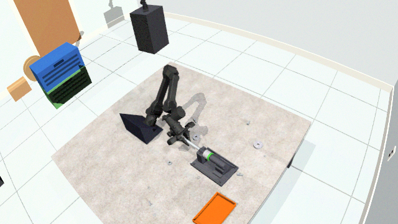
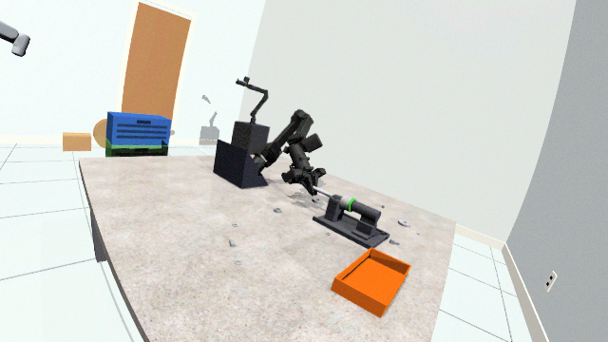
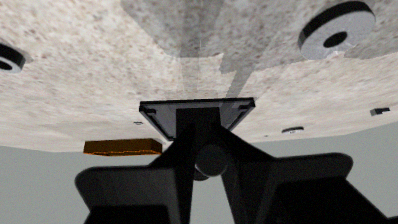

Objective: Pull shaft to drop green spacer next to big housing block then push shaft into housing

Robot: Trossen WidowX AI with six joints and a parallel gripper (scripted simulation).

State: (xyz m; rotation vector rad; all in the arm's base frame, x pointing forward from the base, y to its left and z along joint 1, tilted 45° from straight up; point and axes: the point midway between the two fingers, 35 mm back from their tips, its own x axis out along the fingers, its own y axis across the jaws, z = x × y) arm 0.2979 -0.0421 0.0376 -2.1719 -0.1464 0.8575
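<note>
Now: gripper tip 6 cm short of the shaft, 1 cm to the left of it and 2 cm below it. The rest, counted from my gripper tip: green spacer (15 cm ahead, 3 cm to the right, 2 cm above); then orange tray (33 cm ahead, 28 cm to the right, 5 cm below).
</note>
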